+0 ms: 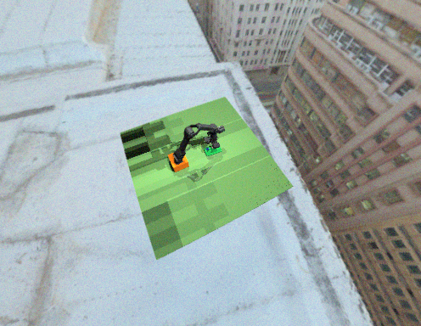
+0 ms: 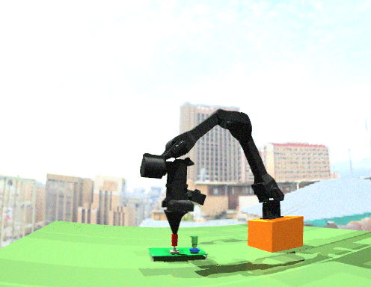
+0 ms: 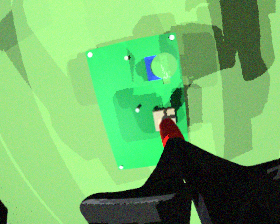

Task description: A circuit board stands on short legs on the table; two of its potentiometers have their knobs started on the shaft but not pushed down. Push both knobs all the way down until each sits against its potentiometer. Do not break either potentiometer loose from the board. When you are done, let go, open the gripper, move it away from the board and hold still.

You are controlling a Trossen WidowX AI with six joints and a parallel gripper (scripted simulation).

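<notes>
My gripper tip is 2 cm above the red knob. From my gripper tip the other things lie so: green knob: 6 cm behind, 2 cm below, 1 cm to the left.
</notes>
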